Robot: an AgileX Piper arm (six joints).
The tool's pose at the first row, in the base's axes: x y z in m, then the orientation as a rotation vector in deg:
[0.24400 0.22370 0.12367 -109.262 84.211 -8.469]
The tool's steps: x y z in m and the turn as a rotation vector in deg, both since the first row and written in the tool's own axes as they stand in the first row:
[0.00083 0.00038 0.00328 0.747 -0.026 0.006]
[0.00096 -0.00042 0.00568 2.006 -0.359 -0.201]
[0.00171 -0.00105 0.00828 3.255 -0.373 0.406]
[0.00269 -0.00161 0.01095 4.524 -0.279 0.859]
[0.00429 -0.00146 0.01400 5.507 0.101 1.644]
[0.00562 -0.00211 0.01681 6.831 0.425 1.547]
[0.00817 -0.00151 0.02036 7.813 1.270 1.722]
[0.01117 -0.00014 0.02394 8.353 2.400 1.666]
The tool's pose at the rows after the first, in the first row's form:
[0.24559 0.22445 0.12075 -108.656 83.949 -8.969]
[0.24745 0.22552 0.11941 -107.745 83.114 -9.625]
[0.24949 0.22612 0.11762 -106.285 83.241 -10.203]
[0.25159 0.22654 0.11567 -104.944 83.280 -10.964]
[0.25352 0.22652 0.11281 -103.627 83.897 -11.647]
[0.25588 0.22671 0.11069 -102.690 83.546 -12.905]
[0.25802 0.22604 0.10689 -101.900 83.890 -14.303]
[0.25972 0.22492 0.10247 -101.675 84.359 -15.782]

